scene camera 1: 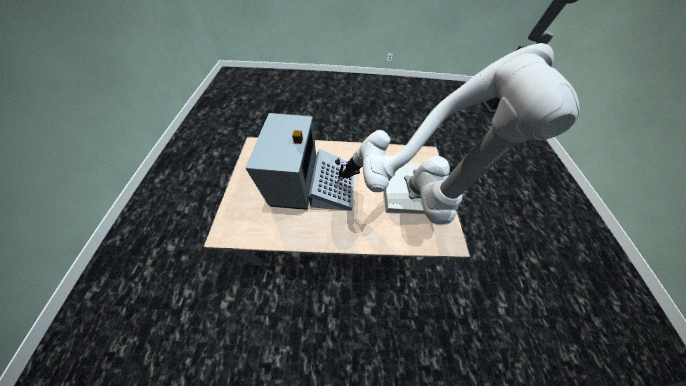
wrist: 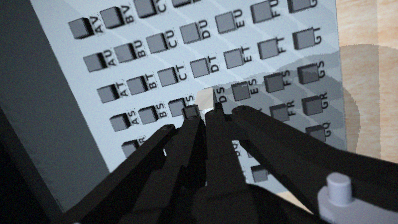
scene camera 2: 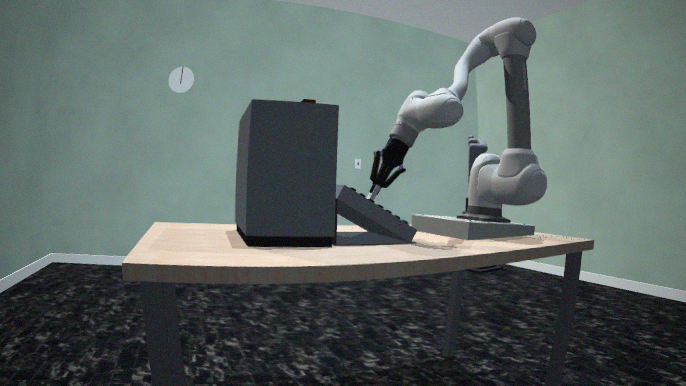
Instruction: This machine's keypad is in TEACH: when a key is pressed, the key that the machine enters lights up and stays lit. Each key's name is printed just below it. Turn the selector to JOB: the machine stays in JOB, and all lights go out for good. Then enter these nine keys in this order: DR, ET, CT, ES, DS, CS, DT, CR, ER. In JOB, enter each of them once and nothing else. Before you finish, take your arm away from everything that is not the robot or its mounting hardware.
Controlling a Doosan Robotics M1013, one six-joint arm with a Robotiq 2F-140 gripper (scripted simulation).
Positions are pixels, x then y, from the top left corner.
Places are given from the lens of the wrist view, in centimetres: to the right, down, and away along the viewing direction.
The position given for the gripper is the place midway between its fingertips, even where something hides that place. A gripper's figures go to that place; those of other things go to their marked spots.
gripper (wrist: 208, 101): 1, -1, 22
sloped keypad (wrist: 69, 51): -14, -6, 22
